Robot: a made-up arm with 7 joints.
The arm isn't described. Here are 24 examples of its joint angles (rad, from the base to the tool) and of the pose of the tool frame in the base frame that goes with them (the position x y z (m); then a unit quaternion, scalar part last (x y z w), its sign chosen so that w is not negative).
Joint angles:
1: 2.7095 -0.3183 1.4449 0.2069 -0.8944 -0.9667 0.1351
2: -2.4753 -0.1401 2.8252 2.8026 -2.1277 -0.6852 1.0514
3: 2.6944 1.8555 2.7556 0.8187 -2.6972 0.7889 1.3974
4: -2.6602 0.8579 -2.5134 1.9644 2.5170 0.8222 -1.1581
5: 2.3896 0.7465 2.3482 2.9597 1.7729 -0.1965 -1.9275
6: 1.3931 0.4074 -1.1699 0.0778 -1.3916 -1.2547 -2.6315
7: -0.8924 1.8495 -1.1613 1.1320 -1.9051 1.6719 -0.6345
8: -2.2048 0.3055 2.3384 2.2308 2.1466 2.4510 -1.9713
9: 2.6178 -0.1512 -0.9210 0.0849 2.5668 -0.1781 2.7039
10: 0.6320 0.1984 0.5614 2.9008 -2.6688 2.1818 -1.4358
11: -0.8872 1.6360 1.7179 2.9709 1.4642 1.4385 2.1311
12: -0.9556 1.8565 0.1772 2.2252 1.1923 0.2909 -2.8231
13: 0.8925 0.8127 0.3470 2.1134 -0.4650 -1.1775 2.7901
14: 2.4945 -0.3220 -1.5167 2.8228 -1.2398 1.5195 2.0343
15: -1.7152 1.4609 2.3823 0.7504 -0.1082 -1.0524 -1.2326
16: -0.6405 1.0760 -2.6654 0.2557 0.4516 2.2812 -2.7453
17: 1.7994 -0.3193 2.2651 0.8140 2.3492 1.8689 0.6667
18: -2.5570 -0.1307 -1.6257 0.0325 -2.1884 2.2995 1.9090
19: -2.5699 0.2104 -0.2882 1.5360 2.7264 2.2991 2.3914
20: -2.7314 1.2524 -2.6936 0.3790 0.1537 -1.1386 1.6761
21: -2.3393 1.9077 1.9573 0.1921 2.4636 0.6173 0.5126
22: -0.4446 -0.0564 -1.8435 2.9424 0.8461 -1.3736 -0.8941
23: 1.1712 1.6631 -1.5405 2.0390 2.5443 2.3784 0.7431
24: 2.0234 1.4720 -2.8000 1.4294 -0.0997 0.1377 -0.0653
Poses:
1: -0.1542 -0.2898 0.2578 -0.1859 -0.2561 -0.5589 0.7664
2: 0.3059 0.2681 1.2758 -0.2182 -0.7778 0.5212 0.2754
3: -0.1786 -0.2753 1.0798 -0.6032 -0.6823 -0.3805 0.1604
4: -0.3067 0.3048 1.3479 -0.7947 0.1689 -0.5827 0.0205
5: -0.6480 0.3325 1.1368 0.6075 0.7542 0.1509 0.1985
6: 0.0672 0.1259 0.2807 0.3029 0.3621 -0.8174 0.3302
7: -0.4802 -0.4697 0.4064 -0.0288 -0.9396 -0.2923 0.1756
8: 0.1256 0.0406 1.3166 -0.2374 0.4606 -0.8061 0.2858
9: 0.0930 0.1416 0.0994 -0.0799 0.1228 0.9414 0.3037
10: 0.1712 -0.0285 1.3629 -0.5170 0.0974 -0.1002 0.8445
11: 0.5716 -0.7005 0.5868 -0.6722 -0.6974 -0.0438 0.2448
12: 0.3515 -0.4953 -0.2127 0.0125 -0.0982 0.2359 0.9667
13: 0.2272 0.6803 0.8178 0.8641 0.4745 -0.1051 0.1311
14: 0.4842 -0.0282 1.2874 0.5753 -0.3738 -0.6435 0.3395
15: 0.3875 -0.0620 0.9350 0.1362 -0.9045 -0.0458 0.4015
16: -0.3105 0.1043 0.3908 0.1369 -0.4067 -0.4116 0.8041
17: -0.3295 -0.5181 0.4142 -0.7844 0.4399 0.2890 0.3281
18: 0.0739 0.3057 0.2379 0.0376 -0.8102 0.4664 0.3530
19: -0.6237 -0.1778 0.9425 -0.9667 0.0659 0.1700 0.1794
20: 0.1266 0.3099 0.8894 0.9130 -0.3288 0.1368 0.1989
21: 0.4474 0.0877 0.7346 -0.6253 -0.6407 0.2306 0.3812
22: -0.1426 0.2284 1.2378 0.7954 0.3882 -0.0737 0.4596
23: 0.5454 0.5386 0.4023 0.2747 0.6103 -0.2234 0.7086
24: 0.0833 0.3304 1.2540 -0.4926 -0.7734 0.0451 0.3964
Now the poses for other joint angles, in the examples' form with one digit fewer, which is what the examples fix.
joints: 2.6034 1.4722 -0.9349 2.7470 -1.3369 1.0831 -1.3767
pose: -0.701 0.732 0.565 0.769 0.518 -0.312 0.205
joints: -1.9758 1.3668 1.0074 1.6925 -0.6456 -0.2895 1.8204
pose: 0.342 -0.704 0.364 -0.546 0.477 0.683 0.092
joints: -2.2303 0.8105 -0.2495 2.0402 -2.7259 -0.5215 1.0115
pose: -0.599 -0.465 0.424 -0.210 0.223 -0.363 0.880
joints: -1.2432 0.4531 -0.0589 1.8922 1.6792 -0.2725 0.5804
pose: 0.068 -0.767 0.759 -0.317 0.697 0.596 0.243
